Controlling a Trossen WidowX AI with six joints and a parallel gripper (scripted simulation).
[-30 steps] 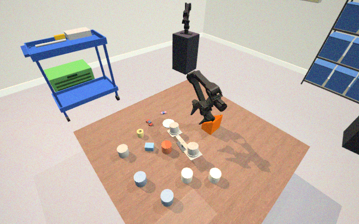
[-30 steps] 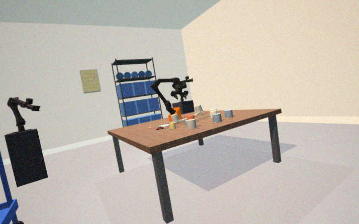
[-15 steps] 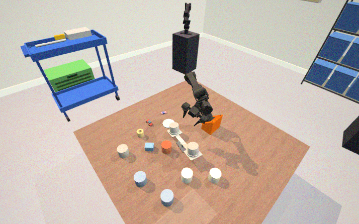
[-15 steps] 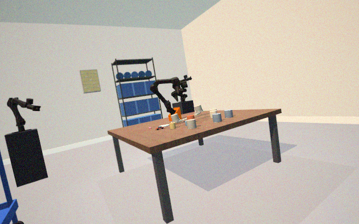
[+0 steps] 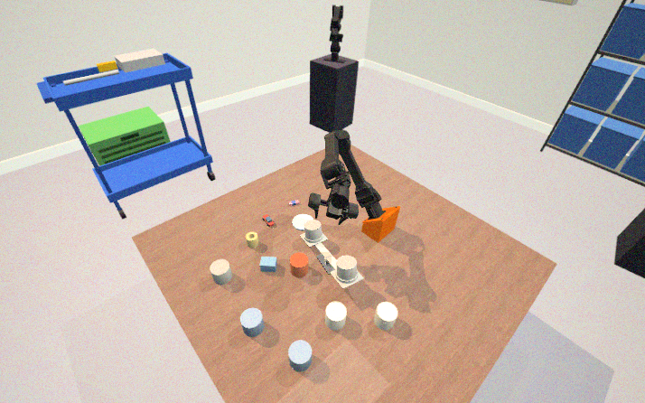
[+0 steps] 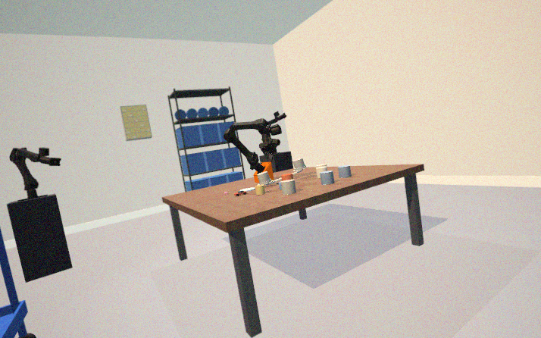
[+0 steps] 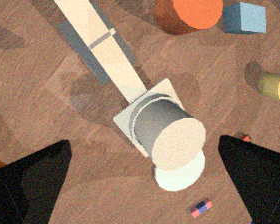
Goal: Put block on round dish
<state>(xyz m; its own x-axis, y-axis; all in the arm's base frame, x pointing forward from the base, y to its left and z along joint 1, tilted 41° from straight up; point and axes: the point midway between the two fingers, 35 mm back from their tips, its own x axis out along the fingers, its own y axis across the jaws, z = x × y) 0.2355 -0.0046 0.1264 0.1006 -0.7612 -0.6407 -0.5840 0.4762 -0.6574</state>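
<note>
Now: the grey block 7 cm to the right of my gripper tip and 12 cm below it. Also, from my gripper tip: orange cylinder 16 cm ahead, 1 cm to the left, 13 cm below; balance beam 5 cm ahead, 5 cm to the left, 12 cm below; balance 5 cm ahead, 5 cm to the left, 14 cm below.
</note>
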